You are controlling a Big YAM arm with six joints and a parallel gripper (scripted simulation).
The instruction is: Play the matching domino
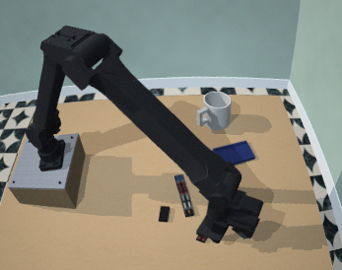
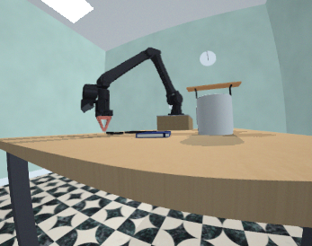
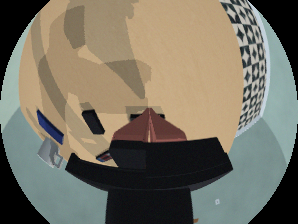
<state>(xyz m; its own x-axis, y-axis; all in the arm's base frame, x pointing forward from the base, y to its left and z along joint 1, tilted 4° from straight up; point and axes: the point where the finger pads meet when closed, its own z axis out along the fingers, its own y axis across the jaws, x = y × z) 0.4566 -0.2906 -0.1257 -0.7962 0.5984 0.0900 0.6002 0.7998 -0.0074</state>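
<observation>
Right now my hand is 20 mm past the domino, 20 mm to the right of it and 20 mm above it. From my hand the other things lie so: white mug (110 mm ahead, 470 mm to the left, 30 mm above).
</observation>
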